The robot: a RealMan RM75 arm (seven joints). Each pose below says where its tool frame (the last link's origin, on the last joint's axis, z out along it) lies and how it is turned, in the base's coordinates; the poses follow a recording.
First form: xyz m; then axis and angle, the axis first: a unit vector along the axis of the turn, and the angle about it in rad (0 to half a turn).
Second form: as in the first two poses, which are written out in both.
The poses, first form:
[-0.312, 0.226, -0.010, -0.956, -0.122, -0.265, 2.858]
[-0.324, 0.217, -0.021, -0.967, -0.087, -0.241, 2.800]
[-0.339, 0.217, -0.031, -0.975, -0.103, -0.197, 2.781]
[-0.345, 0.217, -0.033, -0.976, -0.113, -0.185, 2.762]
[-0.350, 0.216, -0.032, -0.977, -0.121, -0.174, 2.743]
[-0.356, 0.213, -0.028, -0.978, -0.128, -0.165, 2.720]
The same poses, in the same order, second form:
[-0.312, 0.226, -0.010, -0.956, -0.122, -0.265, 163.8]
[-0.324, 0.217, -0.021, -0.967, -0.087, -0.241, 160.4]
[-0.339, 0.217, -0.031, -0.975, -0.103, -0.197, 159.3]
[-0.345, 0.217, -0.033, -0.976, -0.113, -0.185, 158.3]
[-0.350, 0.216, -0.032, -0.977, -0.121, -0.174, 157.2]
[-0.356, 0.213, -0.028, -0.978, -0.128, -0.165, 155.8]

